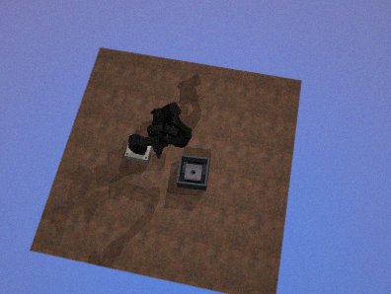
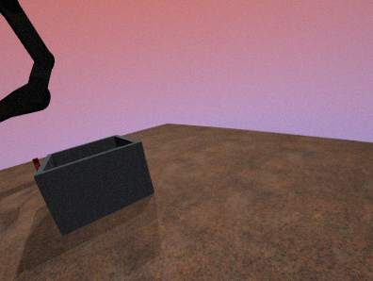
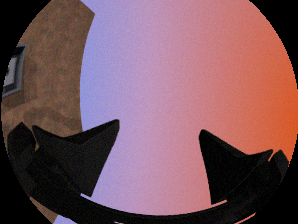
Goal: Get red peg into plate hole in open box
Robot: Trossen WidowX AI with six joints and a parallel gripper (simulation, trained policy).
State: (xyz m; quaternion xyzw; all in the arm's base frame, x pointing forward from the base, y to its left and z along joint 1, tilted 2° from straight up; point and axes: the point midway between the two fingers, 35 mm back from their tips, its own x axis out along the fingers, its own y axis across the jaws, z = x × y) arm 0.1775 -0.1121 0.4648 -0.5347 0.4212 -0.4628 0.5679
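My gripper tip is 30 mm past the red peg, 290 mm to the right of it and 480 mm above it. The rest, counted from my gripper tip: dark grey box 120 mm ahead, 100 mm to the left, 490 mm below; then plate 120 mm ahead, 100 mm to the left, 470 mm below.
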